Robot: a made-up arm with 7 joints. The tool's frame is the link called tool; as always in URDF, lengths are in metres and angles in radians. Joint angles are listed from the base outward.
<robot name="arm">
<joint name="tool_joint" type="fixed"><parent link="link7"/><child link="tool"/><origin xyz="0 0 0" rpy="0 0 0"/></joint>
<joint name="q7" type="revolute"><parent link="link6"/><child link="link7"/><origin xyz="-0.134 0.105 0" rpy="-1.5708 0 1.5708"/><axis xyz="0 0 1"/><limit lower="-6.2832" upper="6.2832"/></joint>
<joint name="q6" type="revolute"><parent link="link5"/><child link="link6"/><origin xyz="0 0 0" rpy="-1.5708 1.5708 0"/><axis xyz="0 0 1"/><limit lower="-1.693" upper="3.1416"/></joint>
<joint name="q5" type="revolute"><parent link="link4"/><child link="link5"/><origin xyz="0.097 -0.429 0" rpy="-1.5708 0 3.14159"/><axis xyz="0 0 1"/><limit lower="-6.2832" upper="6.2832"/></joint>
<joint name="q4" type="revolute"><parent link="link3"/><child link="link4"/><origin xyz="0.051 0 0" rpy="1.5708 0 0"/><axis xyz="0 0 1"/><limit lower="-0.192" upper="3.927"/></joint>
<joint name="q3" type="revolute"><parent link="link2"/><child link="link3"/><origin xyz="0 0.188 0" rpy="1.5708 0 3.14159"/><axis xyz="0 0 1"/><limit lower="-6.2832" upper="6.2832"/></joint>
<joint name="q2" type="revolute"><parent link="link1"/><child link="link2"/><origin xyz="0 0 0" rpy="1.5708 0 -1.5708"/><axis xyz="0 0 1"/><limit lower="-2.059" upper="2.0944"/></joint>
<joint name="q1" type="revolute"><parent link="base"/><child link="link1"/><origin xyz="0 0 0.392" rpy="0 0 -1.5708"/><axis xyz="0 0 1"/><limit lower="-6.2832" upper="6.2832"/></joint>
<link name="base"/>
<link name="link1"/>
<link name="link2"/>
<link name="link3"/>
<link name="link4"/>
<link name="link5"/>
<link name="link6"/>
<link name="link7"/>
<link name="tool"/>
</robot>
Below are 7 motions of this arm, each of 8 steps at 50 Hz.
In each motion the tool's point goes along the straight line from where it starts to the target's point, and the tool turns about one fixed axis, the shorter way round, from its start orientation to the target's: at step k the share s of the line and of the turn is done. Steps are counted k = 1, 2, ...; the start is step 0. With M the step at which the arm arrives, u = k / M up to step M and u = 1 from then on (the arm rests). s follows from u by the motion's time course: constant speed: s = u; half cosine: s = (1 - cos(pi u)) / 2; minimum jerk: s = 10 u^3 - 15 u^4 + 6 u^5.
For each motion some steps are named. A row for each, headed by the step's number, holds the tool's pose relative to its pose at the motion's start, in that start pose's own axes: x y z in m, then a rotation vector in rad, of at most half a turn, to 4 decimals.
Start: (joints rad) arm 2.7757 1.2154 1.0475 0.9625 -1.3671 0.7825 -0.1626
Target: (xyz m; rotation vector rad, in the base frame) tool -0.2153 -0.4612 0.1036 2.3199 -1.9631 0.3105
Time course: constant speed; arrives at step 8
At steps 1, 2, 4, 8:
1: 0.0010 -0.0004 -0.0040 -0.0073 0.0043 0.0012
2: 0.0020 -0.0008 -0.0080 -0.0146 0.0086 0.0025
4: 0.0040 -0.0017 -0.0161 -0.0292 0.0173 0.0049
8: 0.0081 -0.0034 -0.0321 -0.0584 0.0345 0.0098

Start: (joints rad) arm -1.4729 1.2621 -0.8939 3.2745 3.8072 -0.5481 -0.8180
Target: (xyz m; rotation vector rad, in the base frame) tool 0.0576 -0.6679 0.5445 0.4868 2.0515 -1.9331
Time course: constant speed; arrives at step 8
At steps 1, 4, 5, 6, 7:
1: 0.0047 -0.0067 -0.0003 0.0139 0.0065 -0.0068
4: 0.0186 -0.0267 -0.0012 0.0556 0.0260 -0.0273
5: 0.0233 -0.0334 -0.0015 0.0695 0.0325 -0.0341
6: 0.0279 -0.0400 -0.0018 0.0834 0.0390 -0.0410
7: 0.0326 -0.0467 -0.0021 0.0973 0.0455 -0.0478

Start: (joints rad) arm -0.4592 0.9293 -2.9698 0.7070 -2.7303 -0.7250 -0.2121
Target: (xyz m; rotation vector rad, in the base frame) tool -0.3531 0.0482 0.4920 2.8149 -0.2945 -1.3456
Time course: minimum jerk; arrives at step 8
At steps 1, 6, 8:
1: 0.0001 -0.0001 0.0002 -0.0003 0.0008 -0.0005
6: 0.0078 -0.0069 0.0099 -0.0145 0.0442 -0.0303
8: 0.0087 -0.0077 0.0111 -0.0161 0.0493 -0.0338

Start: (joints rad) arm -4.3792 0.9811 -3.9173 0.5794 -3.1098 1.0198 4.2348
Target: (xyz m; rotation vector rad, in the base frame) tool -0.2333 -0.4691 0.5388 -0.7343 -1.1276 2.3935
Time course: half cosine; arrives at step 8
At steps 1, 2, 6, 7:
1: 0.0012 0.0008 -0.0003 -0.0020 0.0019 -0.0017
2: 0.0046 0.0029 -0.0012 -0.0076 0.0072 -0.0064
6: 0.0267 0.0171 -0.0072 -0.0445 0.0418 -0.0374
7: 0.0301 0.0193 -0.0081 -0.0502 0.0471 -0.0422

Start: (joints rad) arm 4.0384 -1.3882 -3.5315 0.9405 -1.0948 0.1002 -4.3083
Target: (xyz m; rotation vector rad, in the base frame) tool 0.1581 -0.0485 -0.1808 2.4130 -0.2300 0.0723
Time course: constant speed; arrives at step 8
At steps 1, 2, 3, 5, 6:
1: -0.0002 0.0012 0.0000 -0.0066 0.0010 0.0071
2: -0.0005 0.0025 0.0000 -0.0132 0.0021 0.0142
3: -0.0007 0.0037 0.0000 -0.0197 0.0031 0.0213
5: -0.0012 0.0062 0.0000 -0.0329 0.0051 0.0355
6: -0.0014 0.0075 0.0000 -0.0395 0.0062 0.0426

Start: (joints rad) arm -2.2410 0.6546 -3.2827 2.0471 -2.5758 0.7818 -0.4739
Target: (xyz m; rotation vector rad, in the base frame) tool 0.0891 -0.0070 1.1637 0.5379 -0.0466 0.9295
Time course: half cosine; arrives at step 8
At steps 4, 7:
4: -0.0110 0.0056 0.0034 0.0031 0.0195 0.0823
7: -0.0213 0.0109 0.0066 0.0060 0.0376 0.1583

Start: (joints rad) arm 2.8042 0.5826 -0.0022 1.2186 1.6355 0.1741 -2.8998
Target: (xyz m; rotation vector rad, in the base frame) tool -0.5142 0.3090 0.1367 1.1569 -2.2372 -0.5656
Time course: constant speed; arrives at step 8
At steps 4, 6, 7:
4: -0.0128 0.0226 -0.0070 -0.0363 -0.0225 0.0010
6: -0.0192 0.0339 -0.0105 -0.0544 -0.0338 0.0015
7: -0.0224 0.0395 -0.0122 -0.0635 -0.0394 0.0018

